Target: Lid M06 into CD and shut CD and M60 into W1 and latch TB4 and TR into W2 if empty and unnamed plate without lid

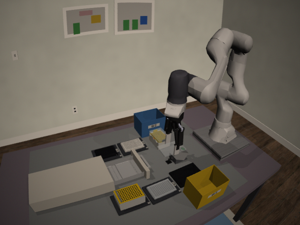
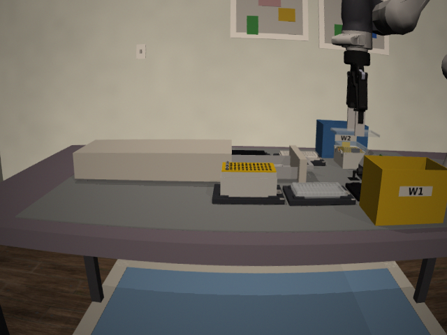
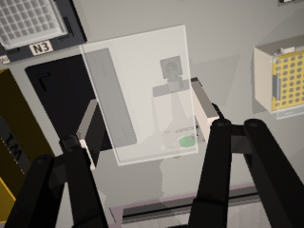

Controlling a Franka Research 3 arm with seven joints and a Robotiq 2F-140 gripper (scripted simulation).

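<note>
Right now the white plate is 12 cm ahead of my hand, 25 cm to the right of it and 15 cm below it. The rest, counted from my hand: green key DONE: 11 cm behind, 4 cm to the right, 10 cm below; black nest: 5 cm behind, 10 cm to the left, 16 cm below; tip box TB4: 5 cm behind, 22 cm to the right, 12 cm below.
</note>
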